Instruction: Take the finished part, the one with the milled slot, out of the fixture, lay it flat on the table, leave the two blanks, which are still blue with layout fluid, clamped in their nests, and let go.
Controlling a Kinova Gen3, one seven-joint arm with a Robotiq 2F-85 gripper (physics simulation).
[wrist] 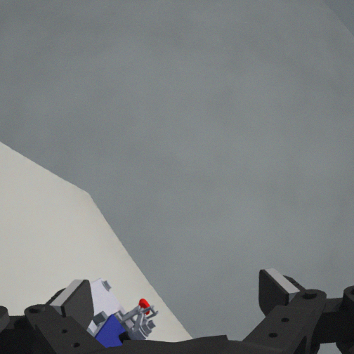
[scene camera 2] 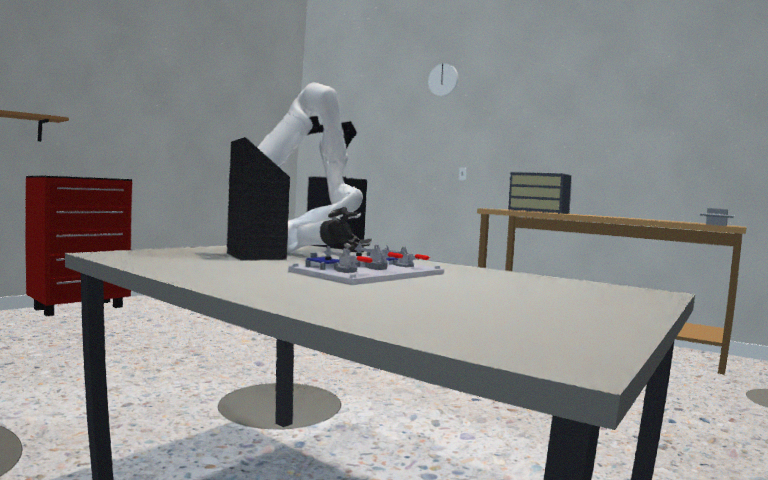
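Where they show: gripper, fingertip midpoint: (scene camera 2: 365, 228); arm's base, origin of the base link: (scene camera 2: 263, 164).
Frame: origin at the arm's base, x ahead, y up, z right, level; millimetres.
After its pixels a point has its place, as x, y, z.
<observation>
The fixture plate (scene camera 2: 322, 273) @(445, -272, 129) (wrist: 102, 296) lies on the table, carrying grey toggle clamps with red handles. A blue blank (scene camera 2: 323, 260) @(399, -248, 86) (wrist: 110, 331) lies in a nest at the plate's left in the scene view; a clamp (wrist: 142, 325) stands beside it in the wrist view. More blue (scene camera 2: 389, 260) @(422, -257, -133) shows between clamps farther right. The finished part with the slot cannot be made out in either view. My gripper (scene camera 2: 363, 229) @(273, -180, -186) (wrist: 174, 294) is open and empty, tilted to nearly level, low above the rear of the fixture. In the wrist view its left finger partly covers the plate.
The table (scene camera 2: 481, 316) @(908, -284, 165) (wrist: 40, 230) extends to the right of the fixture in the scene view. A black pedestal (scene camera 2: 257, 209) @(92, -137, 79) stands left of the fixture. A red drawer cabinet (scene camera 2: 79, 237) and a wooden bench (scene camera 2: 611, 221) stand away from the table.
</observation>
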